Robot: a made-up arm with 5 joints.
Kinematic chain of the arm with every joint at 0, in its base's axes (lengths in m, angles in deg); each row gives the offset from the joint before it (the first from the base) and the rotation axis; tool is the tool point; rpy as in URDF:
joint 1: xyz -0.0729 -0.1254 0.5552 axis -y
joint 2: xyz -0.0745 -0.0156 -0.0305 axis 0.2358 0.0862 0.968
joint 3: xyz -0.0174 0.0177 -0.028 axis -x
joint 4: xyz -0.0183 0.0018 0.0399 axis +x
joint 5: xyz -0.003 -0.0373 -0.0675 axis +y
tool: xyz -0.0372 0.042 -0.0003 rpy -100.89 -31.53 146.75
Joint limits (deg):
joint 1: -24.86..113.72
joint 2: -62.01..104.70
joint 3: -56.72..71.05
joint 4: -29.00..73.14
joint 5: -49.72..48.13
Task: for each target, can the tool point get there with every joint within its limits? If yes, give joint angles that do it. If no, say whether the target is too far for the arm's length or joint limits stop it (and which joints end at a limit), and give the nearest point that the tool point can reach.
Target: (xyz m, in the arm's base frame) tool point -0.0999 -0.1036 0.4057
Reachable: yes | joints 51.38 -21.49 26.37 -3.54 31.77
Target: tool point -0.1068 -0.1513 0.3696
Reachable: yes | joints 56.15 52.21 57.43 59.16 29.14
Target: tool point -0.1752 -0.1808 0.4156
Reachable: yes | joints 55.42 71.82 -32.34 61.33 -35.11
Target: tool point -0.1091 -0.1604 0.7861
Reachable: no: joint limits stop it (at a limit: joint 1, joint 3, joint 4, joint 5) | nearest point -0.1890 -0.1666 0.6526 | short by 0.156 m
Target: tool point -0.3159 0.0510 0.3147
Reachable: no: too far | nearest point -0.2124 -0.0613 0.4171 | short by 0.184 m
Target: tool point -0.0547 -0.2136 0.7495
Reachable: no: joint limits stop it (at a limit: joint 1, joint 3, joint 4, joint 5) | nearest point -0.1485 -0.2195 0.6262 | short by 0.155 m
